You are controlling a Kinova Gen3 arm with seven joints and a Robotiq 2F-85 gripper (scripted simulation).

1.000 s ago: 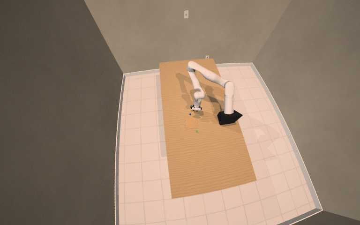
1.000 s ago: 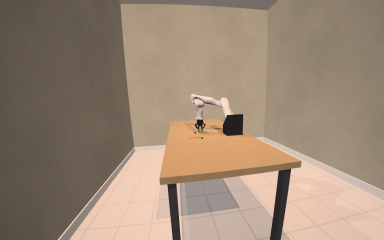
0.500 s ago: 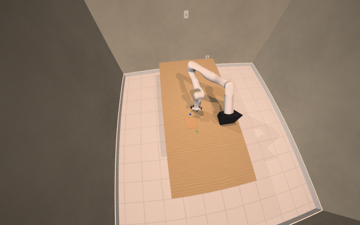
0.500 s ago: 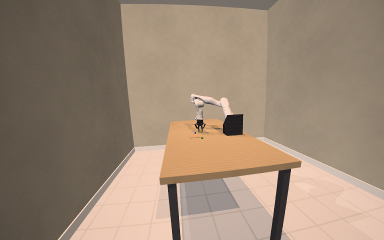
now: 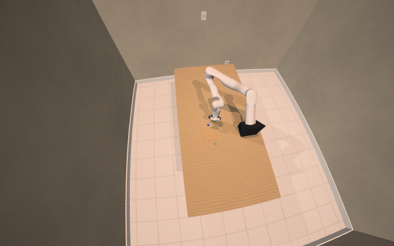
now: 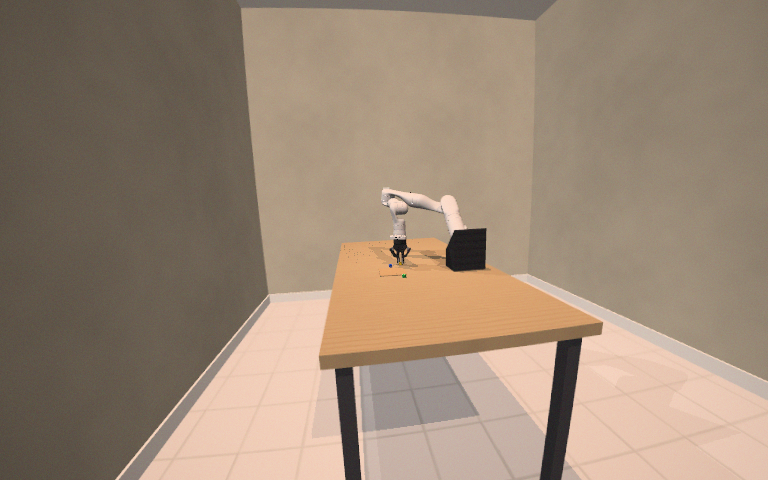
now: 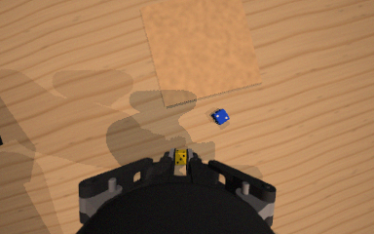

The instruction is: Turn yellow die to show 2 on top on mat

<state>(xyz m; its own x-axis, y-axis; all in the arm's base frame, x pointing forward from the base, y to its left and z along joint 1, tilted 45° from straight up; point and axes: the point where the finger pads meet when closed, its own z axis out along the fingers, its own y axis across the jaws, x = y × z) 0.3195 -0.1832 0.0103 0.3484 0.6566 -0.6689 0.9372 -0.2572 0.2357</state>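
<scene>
Right now the yellow die is 2 cm below my hand. The rest, counted from my hand: green die (25 cm to the left, 3 cm ahead, 2 cm below); blue die (7 cm ahead, 3 cm to the left, 2 cm below); tan mat (14 cm to the left, 7 cm ahead, 2 cm below).
</scene>
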